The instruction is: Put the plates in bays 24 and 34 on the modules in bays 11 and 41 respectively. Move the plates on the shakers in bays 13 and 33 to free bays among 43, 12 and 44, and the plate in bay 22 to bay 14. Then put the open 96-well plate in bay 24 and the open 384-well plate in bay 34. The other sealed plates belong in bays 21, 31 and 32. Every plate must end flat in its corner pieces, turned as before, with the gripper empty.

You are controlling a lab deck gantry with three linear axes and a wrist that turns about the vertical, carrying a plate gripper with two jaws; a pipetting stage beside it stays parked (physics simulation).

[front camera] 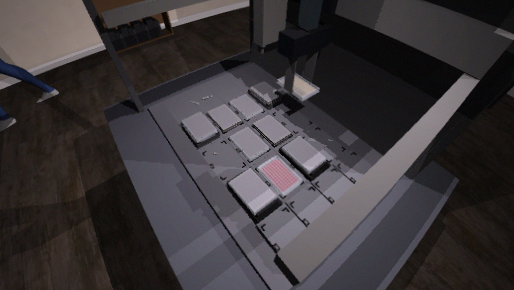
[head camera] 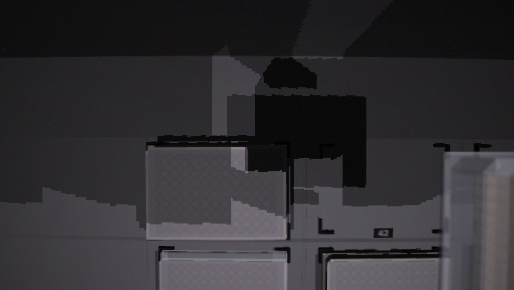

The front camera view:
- gripper: 297,85
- grey-topped plate: 300,151
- pale wall: 377,87
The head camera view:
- pale wall: 407,36
